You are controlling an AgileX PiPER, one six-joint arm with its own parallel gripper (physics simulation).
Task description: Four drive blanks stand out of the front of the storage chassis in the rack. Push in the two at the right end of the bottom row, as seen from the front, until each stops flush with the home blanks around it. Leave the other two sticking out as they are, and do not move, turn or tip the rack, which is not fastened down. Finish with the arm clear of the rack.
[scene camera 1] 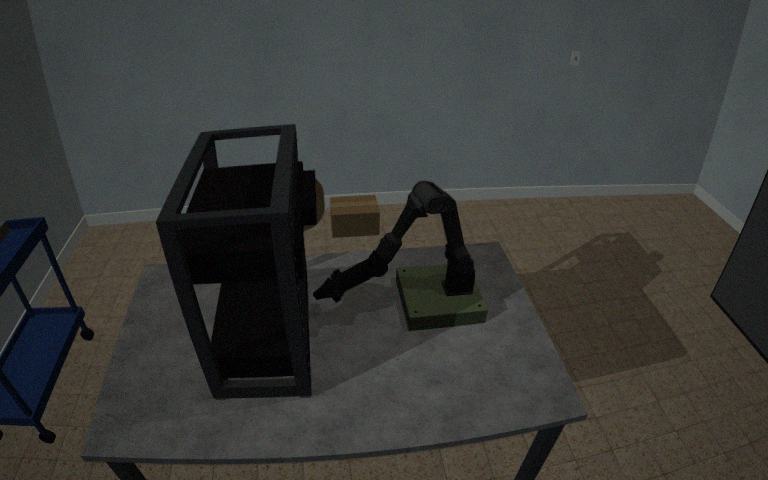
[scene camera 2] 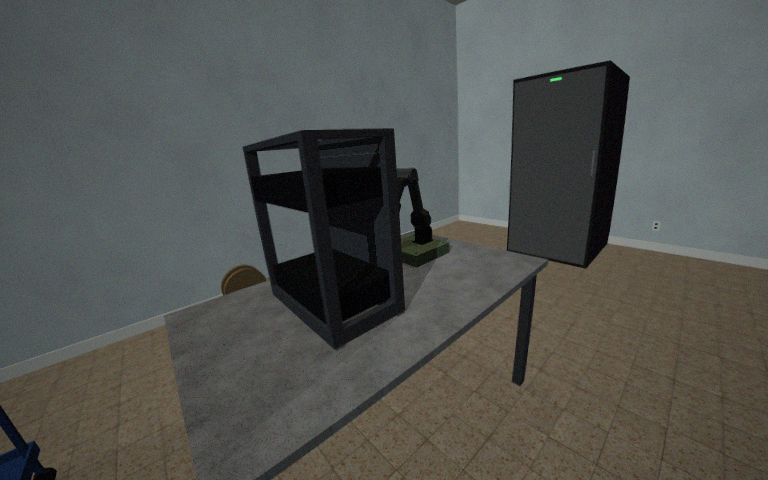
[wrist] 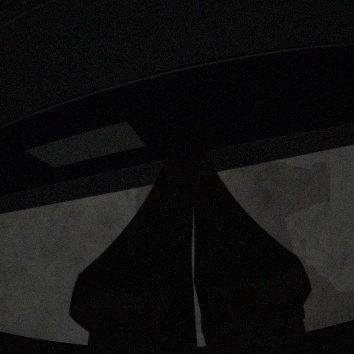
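Observation:
The dark rack (scene camera 1: 226,216) (scene camera 2: 322,243) stands upright on the table. A dark upper unit (scene camera 1: 226,254) (scene camera 2: 351,186) and a lower unit (scene camera 1: 252,328) (scene camera 2: 362,294) sit in it. I cannot tell the drive blanks apart in any view or see how far they stand out; the rack's front faces the arm, away from scene camera 2. My gripper (scene camera 1: 317,293) (wrist: 188,164) is shut and empty, low in front of the rack. In the wrist view its tips overlap the dark rack front, above a bottom rail (wrist: 50,194). Contact cannot be told. In scene camera 2 the rack hides the gripper.
A dark block (scene camera 1: 307,198) stands out from the rack's upper front. The arm's green base (scene camera 1: 441,314) (scene camera 2: 419,253) is on the table (scene camera 1: 453,390) (scene camera 2: 254,384). A cardboard box (scene camera 1: 355,220), a blue cart (scene camera 1: 42,345) and a tall cabinet (scene camera 2: 557,169) stand beyond the table.

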